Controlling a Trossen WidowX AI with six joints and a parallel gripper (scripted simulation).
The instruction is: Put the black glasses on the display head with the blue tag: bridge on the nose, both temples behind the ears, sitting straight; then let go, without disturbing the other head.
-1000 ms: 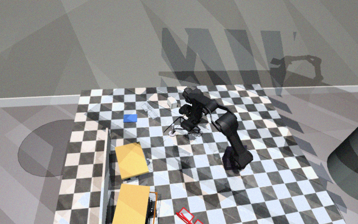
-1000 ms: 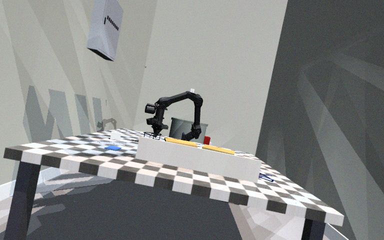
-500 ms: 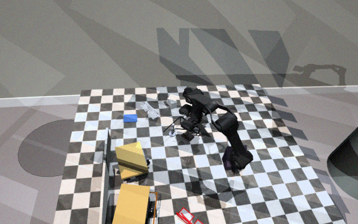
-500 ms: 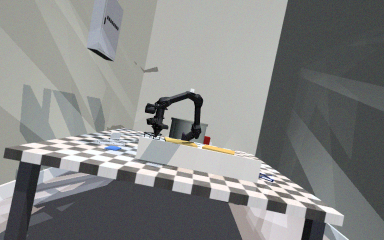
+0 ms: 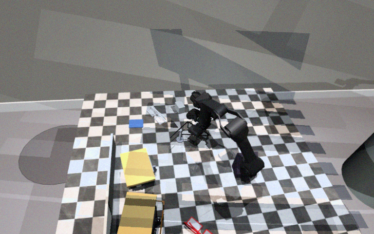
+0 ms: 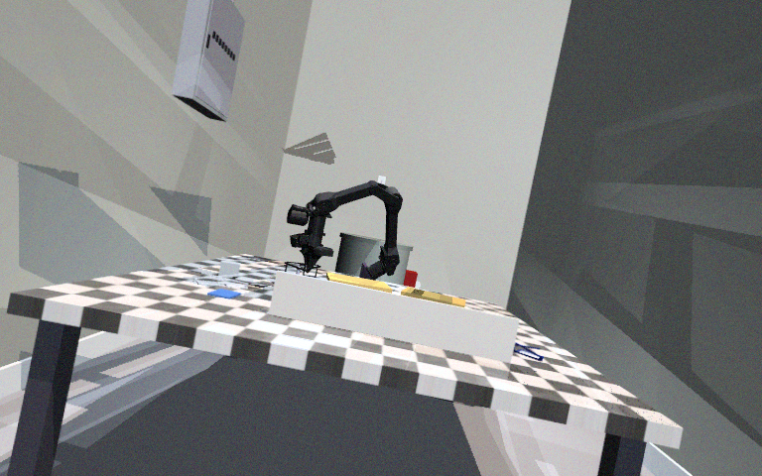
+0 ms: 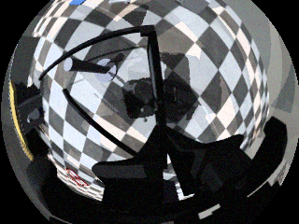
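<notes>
The white round base lies 11 cm ahead of my gripper tip and 3 cm below it. The rest, counted from my gripper tip: blue tag: 36 cm ahead, 12 cm to the right, 6 cm below; low white wall: 43 cm ahead, 34 cm to the left.
</notes>
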